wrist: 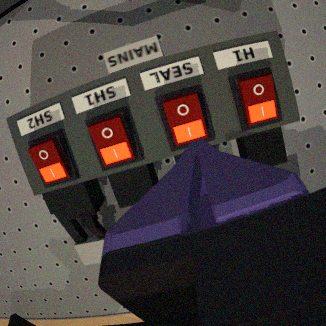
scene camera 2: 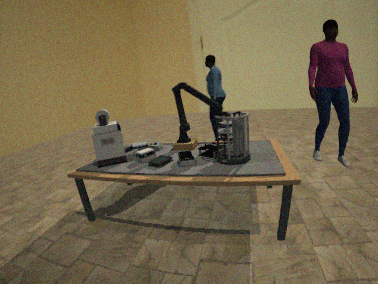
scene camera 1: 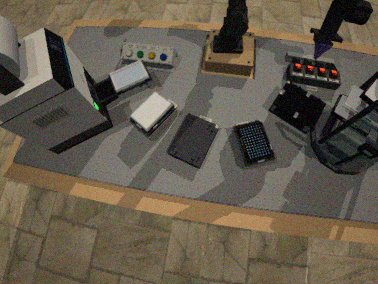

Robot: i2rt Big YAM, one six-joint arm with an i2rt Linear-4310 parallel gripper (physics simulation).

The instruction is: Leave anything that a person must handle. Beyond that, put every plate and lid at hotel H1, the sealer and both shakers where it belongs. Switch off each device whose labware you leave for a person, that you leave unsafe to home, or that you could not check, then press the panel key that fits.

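Frame: origin at the arm's base, x right, y ahead, z up, level; centimetres.
Seen in the pictures: gripper, between the fingertips: (wrist: 199,150) (scene camera 1: 314,58); arm's base, origin of its link: (scene camera 2: 184,141) (scene camera 1: 227,45).
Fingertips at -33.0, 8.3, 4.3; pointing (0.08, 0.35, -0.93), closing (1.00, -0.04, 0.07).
Offsets run from my fingertips to a thing's middle, as dx, dy, dz.
My gripper (scene camera 1: 317,56) (wrist: 199,150) has purple fingers and is shut with nothing in it. It hovers just above the mains switch box @(-2.9, -1.8, -6.7) (scene camera 1: 312,80) (wrist: 145,97) at the back right. In the wrist view its tip lies just below the SEAL rocker @(-0.1, +1.2, -4.7) (wrist: 184,118). The rockers SH2 @(-10.0, +2.3, -4.7) (wrist: 49,160), SH1 @(-5.0, +1.7, -4.7) (wrist: 110,141) and H1 @(+4.9, +0.6, -4.7) (wrist: 259,98) stand beside it. All show a lit orange "I" half. A white plate @(+69.2, +12.1, +1.2) (scene camera 1: 127,74) sits on the sealer's @(+91.8, +25.4, +13.5) (scene camera 1: 45,101) tray. A white lidded plate @(+59.3, +24.9, -1.8) (scene camera 1: 151,110) sits on a shaker. A black well plate @(+24.3, +33.7, -3.1) (scene camera 1: 254,142) sits on another base.
A dark flat plate @(+44.4, +32.8, -7.3) (scene camera 1: 193,138) lies mid-table. A black nest @(+7.0, +18.1, -5.5) (scene camera 1: 296,105) lies in front of the switch box. The hotel carousel @(-10.3, +29.8, +8.0) (scene camera 1: 319,154) (scene camera 2: 233,137) stands at the right. The key panel @(+65.6, -3.2, -5.1) (scene camera 1: 148,54) is at the back left. Two people (scene camera 2: 215,85) (scene camera 2: 331,76) stand behind the table.
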